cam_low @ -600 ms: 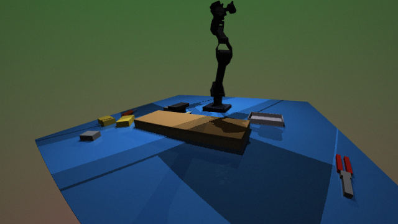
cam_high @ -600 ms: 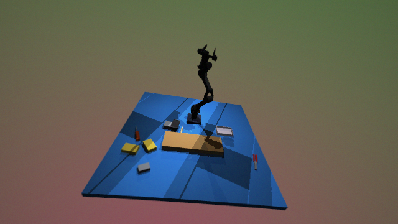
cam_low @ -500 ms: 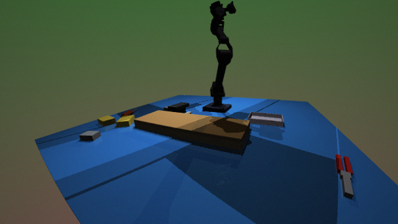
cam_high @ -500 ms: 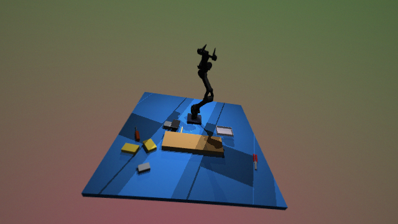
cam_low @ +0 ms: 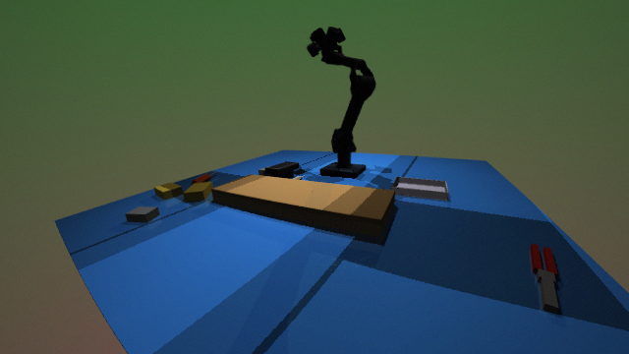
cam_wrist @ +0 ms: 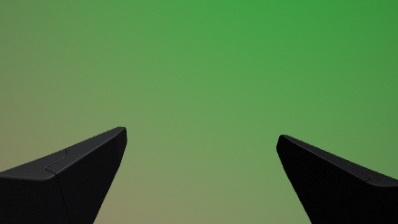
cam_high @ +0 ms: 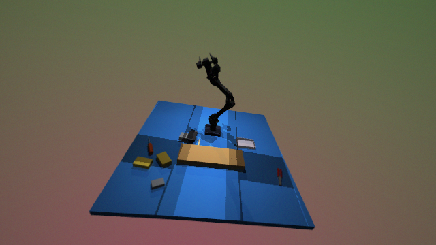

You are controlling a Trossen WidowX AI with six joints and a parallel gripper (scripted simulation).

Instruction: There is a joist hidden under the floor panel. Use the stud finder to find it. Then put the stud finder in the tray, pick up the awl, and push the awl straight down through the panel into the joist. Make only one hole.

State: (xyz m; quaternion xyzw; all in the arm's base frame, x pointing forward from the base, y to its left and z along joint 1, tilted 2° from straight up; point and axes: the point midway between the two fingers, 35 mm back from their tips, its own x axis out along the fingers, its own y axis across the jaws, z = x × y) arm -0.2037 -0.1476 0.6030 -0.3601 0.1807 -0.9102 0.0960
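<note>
The stud finder lies 630 mm below my gripper tip, 390 mm ahead of it and 70 mm to the right of it. Round my gripper tip: grey block 630 mm below, 380 mm ahead, 140 mm to the right; then grey tray 630 mm below, 440 mm ahead, 430 mm to the left.
</note>
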